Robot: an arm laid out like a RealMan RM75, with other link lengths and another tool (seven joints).
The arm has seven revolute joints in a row. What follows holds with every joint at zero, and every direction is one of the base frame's.
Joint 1 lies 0.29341 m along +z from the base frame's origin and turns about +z.
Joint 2 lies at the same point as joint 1 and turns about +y.
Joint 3 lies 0.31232 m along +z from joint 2 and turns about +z.
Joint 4 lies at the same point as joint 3 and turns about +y.
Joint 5 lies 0.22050 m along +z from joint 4 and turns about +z.
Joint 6 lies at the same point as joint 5 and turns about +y.
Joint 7 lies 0.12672 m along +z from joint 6 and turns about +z.
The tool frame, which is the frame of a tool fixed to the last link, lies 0.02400 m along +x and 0.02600 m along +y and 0.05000 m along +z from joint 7; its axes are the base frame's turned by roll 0.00, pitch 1.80 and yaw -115.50 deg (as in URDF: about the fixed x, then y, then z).
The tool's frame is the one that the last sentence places.
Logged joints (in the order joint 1, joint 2, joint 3, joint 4, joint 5, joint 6, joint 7), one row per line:
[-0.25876 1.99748 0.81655 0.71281 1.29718 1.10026 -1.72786]
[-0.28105 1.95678 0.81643 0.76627 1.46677 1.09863 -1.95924]
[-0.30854 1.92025 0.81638 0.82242 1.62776 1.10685 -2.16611]
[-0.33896 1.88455 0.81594 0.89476 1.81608 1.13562 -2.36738]
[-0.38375 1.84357 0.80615 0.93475 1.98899 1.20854 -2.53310]
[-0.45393 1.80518 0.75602 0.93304 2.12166 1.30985 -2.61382]
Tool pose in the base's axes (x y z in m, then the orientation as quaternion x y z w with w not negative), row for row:
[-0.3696 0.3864 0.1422 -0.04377 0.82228 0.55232 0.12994]
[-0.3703 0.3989 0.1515 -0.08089 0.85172 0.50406 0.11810]
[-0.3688 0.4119 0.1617 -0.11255 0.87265 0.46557 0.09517]
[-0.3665 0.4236 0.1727 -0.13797 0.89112 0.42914 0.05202]
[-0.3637 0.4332 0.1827 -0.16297 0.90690 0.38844 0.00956]
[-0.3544 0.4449 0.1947 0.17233 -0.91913 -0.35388 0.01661]
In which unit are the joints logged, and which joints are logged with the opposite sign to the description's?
The joints are logged in radians. Opposite sign: joint 2.
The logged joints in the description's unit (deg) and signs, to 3 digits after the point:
[-14.826 -114.447 46.785 40.841 74.323 63.040 -98.999]
[-16.103 -112.115 46.778 43.904 84.040 62.947 -112.256]
[-17.678 -110.022 46.775 47.121 93.264 63.418 -124.109]
[-19.421 -107.977 46.750 51.266 104.054 65.066 -135.641]
[-21.987 -105.629 46.189 53.557 113.961 69.244 -145.136]
[-26.008 -103.429 43.317 53.459 121.562 75.049 -149.761]

